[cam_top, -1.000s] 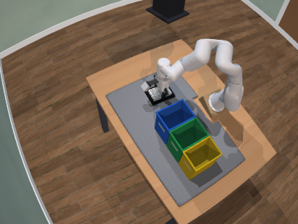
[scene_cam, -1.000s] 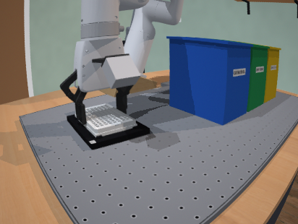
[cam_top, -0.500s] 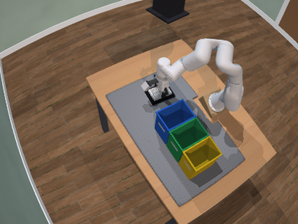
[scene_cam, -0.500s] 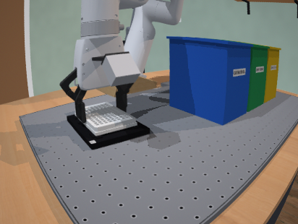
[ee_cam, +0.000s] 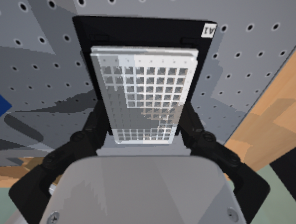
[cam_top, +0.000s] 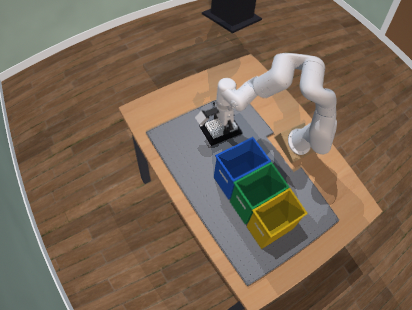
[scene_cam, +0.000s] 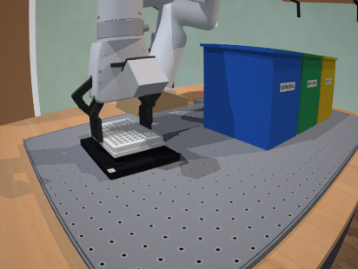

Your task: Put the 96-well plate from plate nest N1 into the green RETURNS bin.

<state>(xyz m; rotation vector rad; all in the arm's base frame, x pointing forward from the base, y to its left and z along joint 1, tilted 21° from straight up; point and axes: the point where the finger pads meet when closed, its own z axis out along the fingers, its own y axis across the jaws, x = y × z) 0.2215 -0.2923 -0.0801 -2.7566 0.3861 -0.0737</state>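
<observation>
My gripper is now 40 mm above the black plate nest. From my hand the other things lie so: white 96-well plate: 10 mm below; blue bin: 240 mm to the left, 120 mm ahead, 50 mm above; green bin: 360 mm to the left, 150 mm ahead, 50 mm above.
</observation>
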